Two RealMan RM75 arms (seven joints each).
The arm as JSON. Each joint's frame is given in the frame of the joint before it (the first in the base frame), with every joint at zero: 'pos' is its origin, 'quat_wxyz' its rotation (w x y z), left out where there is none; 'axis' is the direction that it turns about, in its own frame. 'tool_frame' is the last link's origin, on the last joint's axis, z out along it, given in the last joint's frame.
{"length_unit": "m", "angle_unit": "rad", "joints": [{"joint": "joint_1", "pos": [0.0, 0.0, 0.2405], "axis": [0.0, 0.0, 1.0]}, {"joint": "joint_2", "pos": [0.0, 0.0, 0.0], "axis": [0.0, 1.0, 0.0]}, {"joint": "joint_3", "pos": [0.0, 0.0, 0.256], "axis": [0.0, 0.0, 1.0]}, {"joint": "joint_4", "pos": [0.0, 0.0, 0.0], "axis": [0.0, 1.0, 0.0]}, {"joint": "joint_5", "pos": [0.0, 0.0, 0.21], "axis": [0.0, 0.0, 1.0]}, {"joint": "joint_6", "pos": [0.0, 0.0, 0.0], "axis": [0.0, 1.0, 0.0]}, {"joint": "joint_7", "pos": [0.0, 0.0, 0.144], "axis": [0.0, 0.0, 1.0]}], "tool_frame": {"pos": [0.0, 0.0, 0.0]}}
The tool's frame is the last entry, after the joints.
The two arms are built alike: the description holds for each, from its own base.
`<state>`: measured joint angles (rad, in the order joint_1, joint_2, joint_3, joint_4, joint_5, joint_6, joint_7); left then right.
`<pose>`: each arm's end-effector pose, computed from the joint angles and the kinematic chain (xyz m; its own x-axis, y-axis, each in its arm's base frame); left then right.
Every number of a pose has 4 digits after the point.
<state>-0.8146 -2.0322 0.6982 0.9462 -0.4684 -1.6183 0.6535 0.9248 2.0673 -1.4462 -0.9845 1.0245 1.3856 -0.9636</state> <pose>-0.2243 0.3944 0.0515 0.4399 0.8928 0.0963 0.8711 -0.3983 -0.2872 0.0725 0.3788 -0.0614 0.9686 -0.2444 0.0448 -0.2425 -0.9691 -0.0451</pose>
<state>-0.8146 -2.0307 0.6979 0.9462 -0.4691 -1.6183 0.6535 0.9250 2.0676 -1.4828 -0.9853 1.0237 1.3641 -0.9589</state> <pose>-0.2245 0.3947 0.0521 0.4400 0.8927 0.0975 0.8711 -0.3979 -0.2879 0.0724 0.3770 -0.0668 0.9713 -0.2296 0.0621 -0.2267 -0.9726 -0.0505</pose>
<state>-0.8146 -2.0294 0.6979 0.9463 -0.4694 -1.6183 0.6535 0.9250 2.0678 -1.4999 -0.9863 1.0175 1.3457 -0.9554</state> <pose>-0.2246 0.3949 0.0527 0.4402 0.8925 0.0981 0.8708 -0.3978 -0.2889 0.0725 0.3776 -0.0693 0.9725 -0.2222 0.0696 -0.2180 -0.9739 -0.0631</pose>
